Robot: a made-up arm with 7 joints. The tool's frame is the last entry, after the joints.
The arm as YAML. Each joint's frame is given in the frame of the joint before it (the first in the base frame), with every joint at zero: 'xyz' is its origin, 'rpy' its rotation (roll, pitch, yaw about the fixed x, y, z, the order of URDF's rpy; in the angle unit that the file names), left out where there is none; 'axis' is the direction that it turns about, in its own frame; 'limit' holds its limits. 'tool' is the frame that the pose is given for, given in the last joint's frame.
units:
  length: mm
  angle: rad
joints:
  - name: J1
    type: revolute
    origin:
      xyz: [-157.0, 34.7, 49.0]
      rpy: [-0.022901, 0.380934, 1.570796]
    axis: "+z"
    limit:
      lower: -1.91
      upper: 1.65
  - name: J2
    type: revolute
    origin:
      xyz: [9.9, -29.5, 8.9]
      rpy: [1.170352, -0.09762, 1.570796]
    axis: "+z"
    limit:
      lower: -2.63
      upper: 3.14
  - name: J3
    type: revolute
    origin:
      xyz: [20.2, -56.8, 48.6]
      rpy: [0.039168, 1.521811, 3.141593]
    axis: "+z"
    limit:
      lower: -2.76
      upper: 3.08
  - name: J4
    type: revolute
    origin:
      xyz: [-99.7, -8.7, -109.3]
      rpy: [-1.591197, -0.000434, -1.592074]
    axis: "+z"
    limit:
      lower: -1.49
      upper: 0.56
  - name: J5
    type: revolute
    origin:
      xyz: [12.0, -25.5, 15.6]
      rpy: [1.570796, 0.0, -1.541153]
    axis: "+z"
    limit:
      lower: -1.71
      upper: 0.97
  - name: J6
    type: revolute
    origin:
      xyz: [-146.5, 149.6, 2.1]
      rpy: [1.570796, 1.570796, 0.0]
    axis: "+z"
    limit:
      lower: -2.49
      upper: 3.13
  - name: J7
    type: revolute
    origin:
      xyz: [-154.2, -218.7, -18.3]
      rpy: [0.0, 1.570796, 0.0]
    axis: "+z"
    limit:
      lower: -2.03
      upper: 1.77
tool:
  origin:
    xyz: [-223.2, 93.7, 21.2]
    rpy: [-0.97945, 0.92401, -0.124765]
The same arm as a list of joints. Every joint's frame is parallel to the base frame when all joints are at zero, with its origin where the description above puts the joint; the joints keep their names.
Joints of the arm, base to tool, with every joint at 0 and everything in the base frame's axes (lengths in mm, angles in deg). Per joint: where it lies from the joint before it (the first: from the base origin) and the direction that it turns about. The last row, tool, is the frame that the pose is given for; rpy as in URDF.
J1: origin -157 34.7 49 axis -0.022899 0.37169 0.928075
J2: origin 29.3 12.7 5.2 axis 0.0291 0.999405 0.0185
J3: origin -22.6 50.3 -54.4 axis 0.999365 0.020399 -0.029199
J4: origin -110.9 97.2 14.1 axis -y
J5: origin 25.8 -15.6 11.2 axis -z
J6: origin -146.5 -149.6 -2.1 axis +y
J7: origin -218.7 -18.3 -154.2 axis +z
tool: origin 93.7 223.2 21.2 rpy -56.12 52.94 -97.15
Joint limits (deg, base to tool): -109.43..94.54 -150.69..179.91 -158.14..176.47 -85.37..32.09 -97.98..55.58 -142.67..179.34 -116.31..101.41

